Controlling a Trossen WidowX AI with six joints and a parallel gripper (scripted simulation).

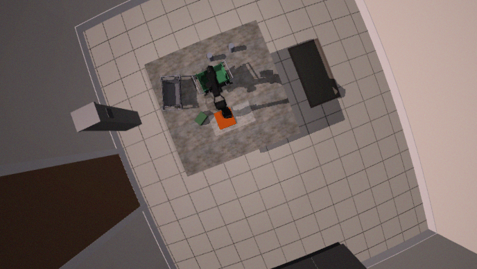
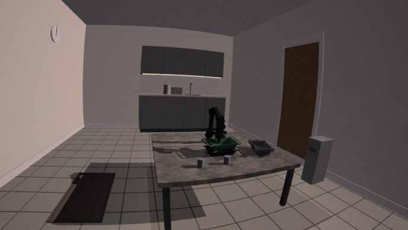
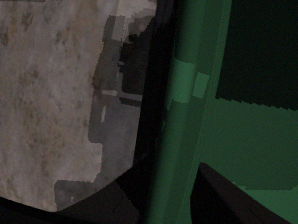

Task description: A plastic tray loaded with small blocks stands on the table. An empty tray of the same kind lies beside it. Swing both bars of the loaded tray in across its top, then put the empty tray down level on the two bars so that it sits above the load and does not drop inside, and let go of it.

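My gripper tip is 8 cm short of the green tray, 3 cm below it and 2 cm to the right of it. Also, from my gripper tip: green block: 28 cm behind, 22 cm to the left, 7 cm below.
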